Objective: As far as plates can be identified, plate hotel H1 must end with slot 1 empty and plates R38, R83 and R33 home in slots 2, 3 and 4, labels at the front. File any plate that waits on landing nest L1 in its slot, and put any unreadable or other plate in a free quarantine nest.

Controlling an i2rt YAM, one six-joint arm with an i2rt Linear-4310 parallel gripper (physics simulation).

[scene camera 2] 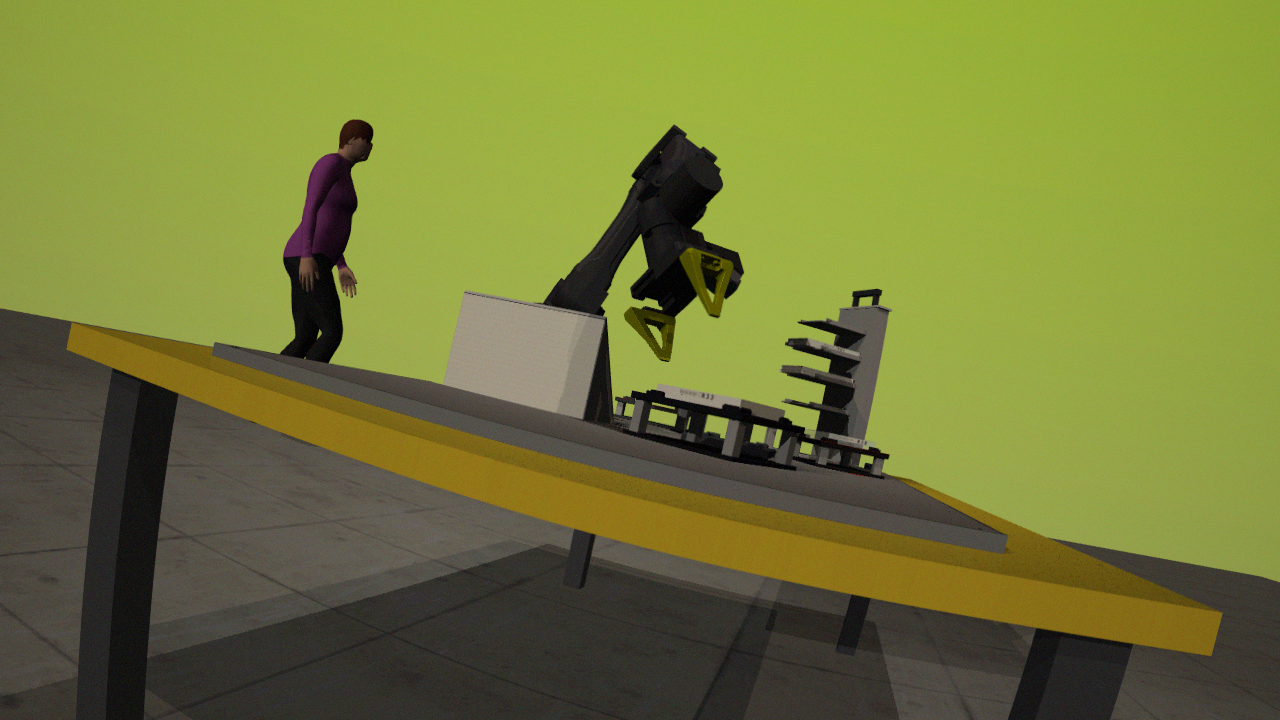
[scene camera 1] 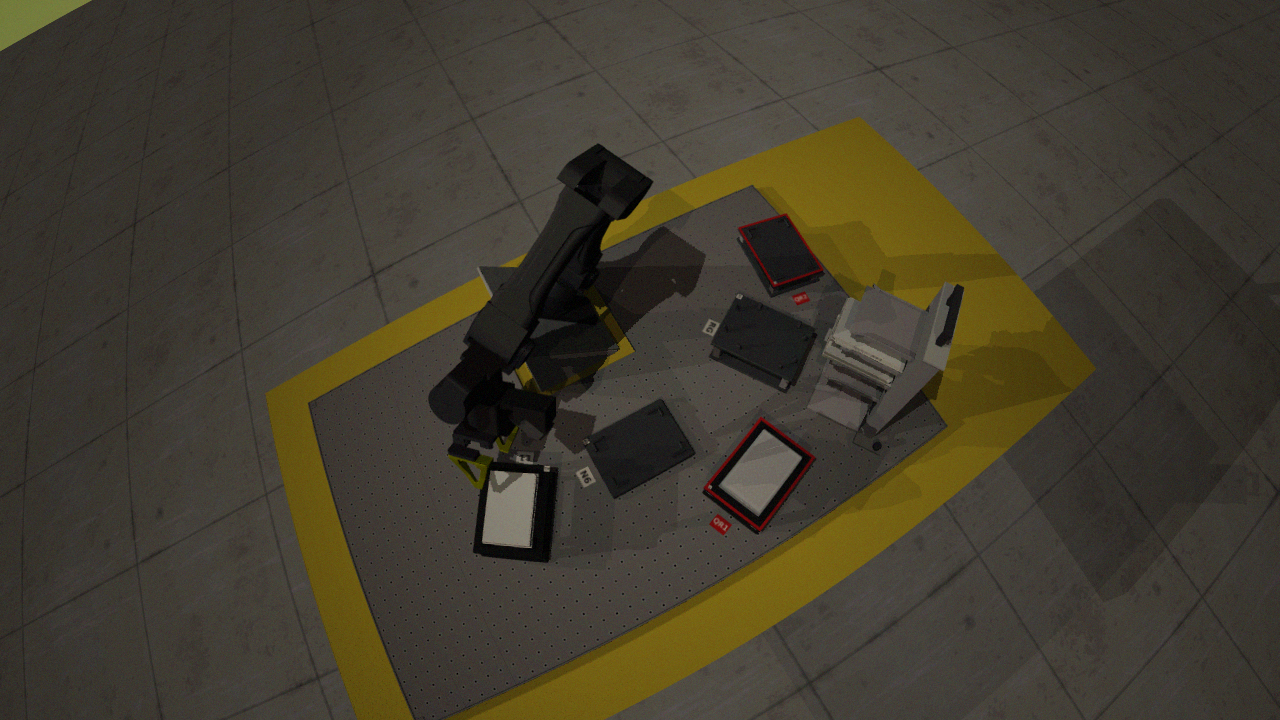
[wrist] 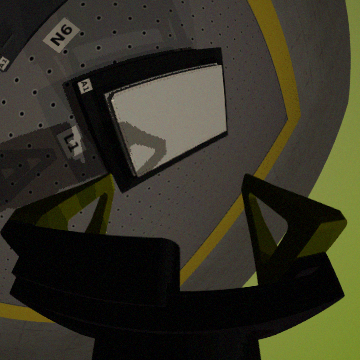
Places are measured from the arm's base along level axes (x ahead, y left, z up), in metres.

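Pixels of known places: gripper, between the fingertips: (scene camera 2: 688, 339) (scene camera 1: 492, 469) (wrist: 177, 180); arm's base, origin of its link: (scene camera 2: 541, 358) (scene camera 1: 548, 306).
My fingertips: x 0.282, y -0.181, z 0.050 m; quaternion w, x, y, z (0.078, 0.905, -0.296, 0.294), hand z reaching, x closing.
For each thing: its top centre in the pictures, then the offset to it from my fingertips. "pt": a spot on its surface instead.
- black landing nest L1, centre of its top: (wrist: 176, 113) (scene camera 2: 719, 403) (scene camera 1: 510, 508) 0.065 m down, 0.053 m ahead, 0.004 m right
- red-rimmed quarantine nest QR1, a spot on its surface: (scene camera 1: 810, 458) pt 0.081 m down, 0.169 m ahead, 0.500 m left
- Red-rimmed nest QR2, centre of its top: (scene camera 2: 662, 404) (scene camera 1: 781, 246) 0.075 m down, 0.246 m back, 0.668 m left
- empty black nest, centre of its top: (scene camera 1: 765, 331) (scene camera 2: 731, 401) 0.045 m down, 0.069 m back, 0.528 m left
- Empty nest N6, centre of its top: (scene camera 2: 733, 437) (scene camera 1: 637, 446) 0.103 m down, 0.019 m ahead, 0.238 m left
My gripper (scene camera 1: 490, 458) (scene camera 2: 689, 337) (wrist: 177, 180) is open and empty, raised above the table near the label edge of L1. A white plate (scene camera 1: 510, 508) (scene camera 2: 733, 402) (wrist: 175, 115) lies flat on the black landing nest L1 (scene camera 1: 546, 519) (wrist: 96, 117), beyond the fingertips in the wrist view; its label seems to read R33 in scene camera 2. Plate hotel H1 (scene camera 1: 914, 380) (scene camera 2: 867, 358) stands upright; its two middle shelves look thicker and seem to hold plates, labels too small to read. Another white plate (scene camera 1: 760, 471) lies on the red-rimmed quarantine nest QR1 (scene camera 1: 810, 458).
Red-rimmed nest QR2 (scene camera 1: 781, 250) is empty, behind another empty black nest (scene camera 1: 765, 342). Empty nest N6 (scene camera 1: 640, 447) lies between L1 and QR1. A white slanted box (scene camera 2: 528, 353) stands by the arm base. A person (scene camera 2: 331, 205) in purple is behind the table.
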